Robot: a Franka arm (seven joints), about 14 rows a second.
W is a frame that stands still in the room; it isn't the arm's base.
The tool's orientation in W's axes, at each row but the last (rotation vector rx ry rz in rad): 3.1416, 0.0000, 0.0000; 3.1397, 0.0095, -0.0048; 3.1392, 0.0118, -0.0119; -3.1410, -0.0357, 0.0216; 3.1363, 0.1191, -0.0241; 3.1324, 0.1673, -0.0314; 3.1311, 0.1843, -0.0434
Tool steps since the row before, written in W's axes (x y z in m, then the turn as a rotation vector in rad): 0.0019, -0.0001, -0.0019, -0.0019, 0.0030, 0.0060; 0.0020, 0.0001, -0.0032, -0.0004, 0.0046, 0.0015; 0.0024, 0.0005, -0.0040, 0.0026, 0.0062, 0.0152; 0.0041, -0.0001, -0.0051, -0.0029, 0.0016, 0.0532; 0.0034, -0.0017, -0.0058, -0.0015, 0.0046, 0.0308; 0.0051, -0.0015, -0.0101, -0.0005, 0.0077, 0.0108; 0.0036, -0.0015, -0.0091, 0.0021, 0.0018, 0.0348
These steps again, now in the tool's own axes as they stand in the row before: 0.0019, 0.0001, 0.0019, -0.0019, -0.0030, -0.0060; 0.0020, -0.0001, 0.0032, -0.0004, -0.0046, -0.0015; 0.0024, -0.0005, 0.0040, 0.0025, -0.0061, -0.0152; 0.0042, 0.0002, 0.0050, -0.0036, -0.0017, -0.0532; 0.0034, 0.0019, 0.0058, -0.0016, -0.0046, -0.0308; 0.0051, 0.0020, 0.0100, 0.0001, -0.0077, -0.0108; 0.0037, 0.0019, 0.0090, 0.0013, -0.0014, -0.0349
